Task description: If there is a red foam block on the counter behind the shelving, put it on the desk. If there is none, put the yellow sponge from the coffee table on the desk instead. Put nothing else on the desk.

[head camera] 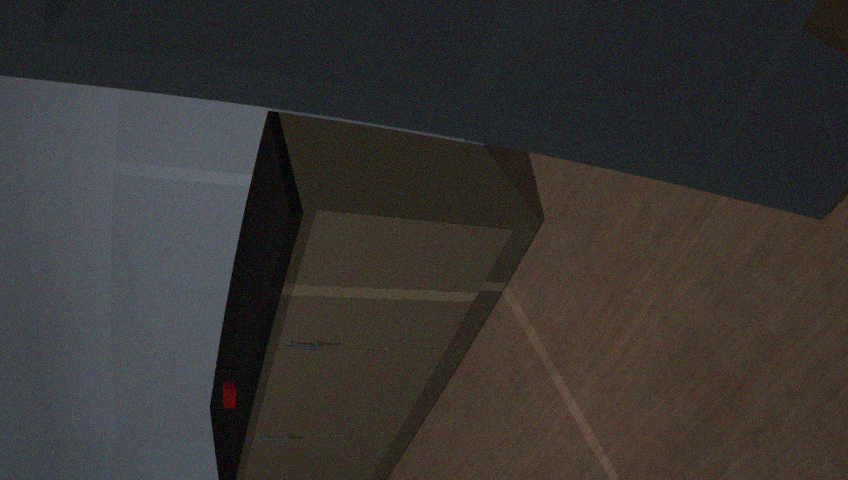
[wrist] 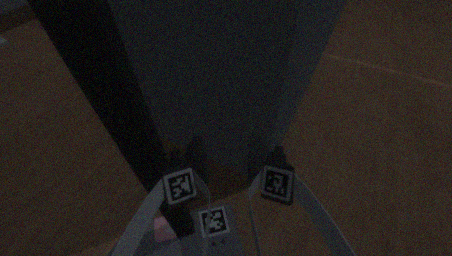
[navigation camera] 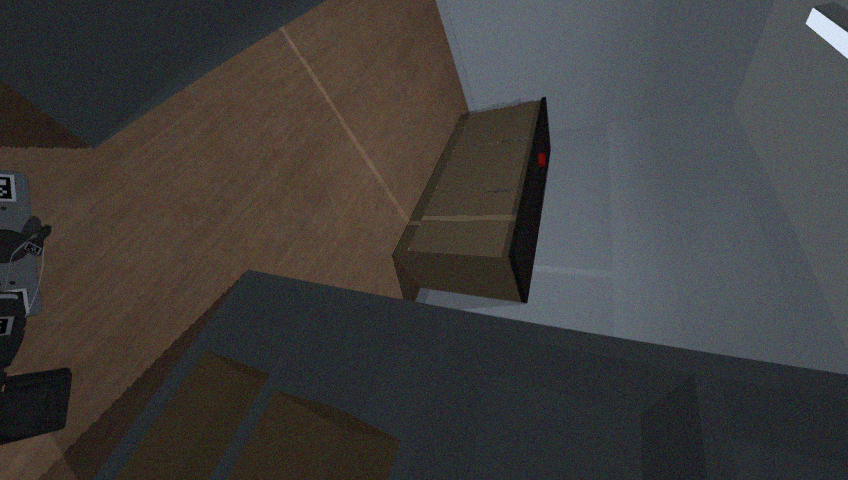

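Seen in the pictures: gripper, between the fingertips: (wrist: pixel 227 152) (navigation camera: pixel 9 214); robot's base, origin of its link: (navigation camera: pixel 2 243).
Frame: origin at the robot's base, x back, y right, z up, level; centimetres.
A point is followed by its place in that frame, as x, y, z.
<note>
A small red block (head camera: pixel 229 395) @(-235.9, -51.8, 93.7) (navigation camera: pixel 541 160) @(-235.9, -51.5, 93.6) lies on the black top of a brown counter (head camera: pixel 255 267) @(-203.2, 0.4, 91.0) (navigation camera: pixel 529 226) @(-203.0, 0.1, 91.0), nearer its far end in the navigation view. The counter stands beyond the dark blue-grey shelving (head camera: pixel 386 65) @(-64.7, 24.7, 105.0) (navigation camera: pixel 505 368) @(-81.6, 39.8, 105.9), whose edge crosses both views. My gripper (wrist: pixel 227 152) @(-2.0, -6.5, 50.8) is open, with no object between its fingers; in the navigation view it (navigation camera: pixel 40 228) shows small and dark at the left edge, far from the block. The yellow sponge, coffee table and desk cannot be made out.
Brown boxes (navigation camera: pixel 184 416) @(-28.6, 55.7, 21.4) (navigation camera: pixel 321 443) @(-38.1, 45.0, 76.1) stand in the shelving. Another dark blue-grey unit (navigation camera: pixel 119 53) @(-13.3, -31.1, 63.8) stands across the wooden floor (head camera: pixel 684 333) @(-100.3, -12.0, 0.1) (navigation camera: pixel 267 154) @(-71.8, -35.0, 0.0). A blue-grey panel (wrist: pixel 215 75) @(-6.3, -37.3, 37.1) rises beyond my fingers. Pale walls (head camera: pixel 59 267) @(-260.5, -5.3, 166.3) (navigation camera: pixel 684 237) @(-249.1, 7.4, 187.6) stand behind the counter.
</note>
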